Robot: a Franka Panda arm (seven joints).
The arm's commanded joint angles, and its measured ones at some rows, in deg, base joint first. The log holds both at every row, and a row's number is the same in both.
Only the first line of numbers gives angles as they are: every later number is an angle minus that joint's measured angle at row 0.
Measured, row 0:
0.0 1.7 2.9 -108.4 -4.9 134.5 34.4
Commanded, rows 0 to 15:
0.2 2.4 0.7 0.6 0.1 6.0 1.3
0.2 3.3 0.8 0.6 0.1 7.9 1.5
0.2 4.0 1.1 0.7 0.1 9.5 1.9
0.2 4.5 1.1 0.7 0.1 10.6 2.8
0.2 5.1 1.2 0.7 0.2 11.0 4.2
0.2 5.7 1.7 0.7 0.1 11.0 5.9
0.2 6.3 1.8 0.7 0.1 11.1 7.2
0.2 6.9 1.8 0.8 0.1 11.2 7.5
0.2 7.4 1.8 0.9 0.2 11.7 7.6
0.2 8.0 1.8 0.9 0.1 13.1 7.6
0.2 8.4 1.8 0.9 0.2 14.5 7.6
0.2 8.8 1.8 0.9 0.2 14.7 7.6
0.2 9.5 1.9 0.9 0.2 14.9 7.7
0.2 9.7 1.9 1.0 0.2 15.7 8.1
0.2 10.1 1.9 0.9 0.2 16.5 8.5
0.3 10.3 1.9 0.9 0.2 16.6 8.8
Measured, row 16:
0.4 9.0 1.4 0.1 0.1 14.8 7.1
